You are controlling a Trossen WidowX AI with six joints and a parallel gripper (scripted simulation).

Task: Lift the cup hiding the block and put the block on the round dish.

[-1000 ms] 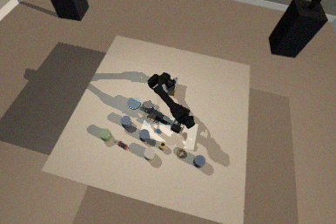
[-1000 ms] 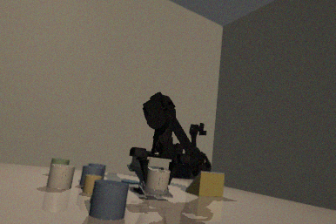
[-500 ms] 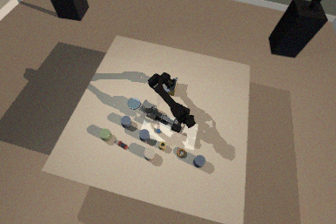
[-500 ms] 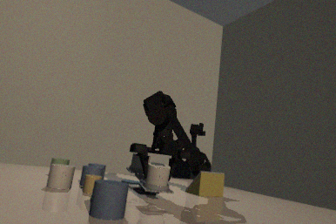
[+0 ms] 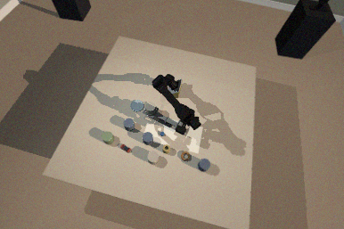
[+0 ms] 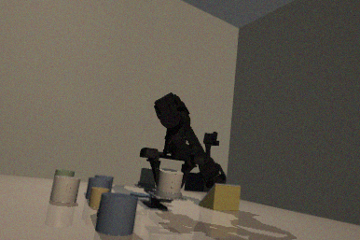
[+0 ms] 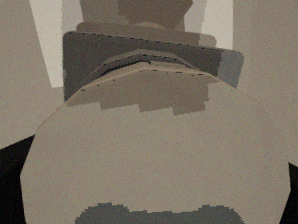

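Now: the pale blue-grey block 1 cm below my gripper tip. Also, from my gripper tip: balance: 4 cm behind, 13 cm to the right, 5 cm below; blue block: 6 cm ahead, 14 cm to the right, 7 cm below; balance beam: 4 cm behind, 13 cm to the right, 4 cm below.
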